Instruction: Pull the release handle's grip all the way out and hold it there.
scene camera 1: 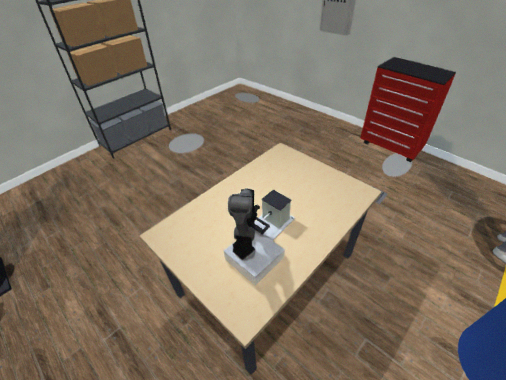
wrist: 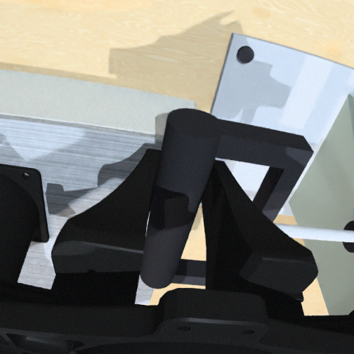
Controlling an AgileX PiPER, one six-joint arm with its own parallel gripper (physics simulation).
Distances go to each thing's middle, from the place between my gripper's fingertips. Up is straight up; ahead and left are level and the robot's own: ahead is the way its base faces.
I see the pale base plate (wrist: pixel 262 83) 150 mm ahead of my hand, 30 mm to the right of it and 100 mm below it.
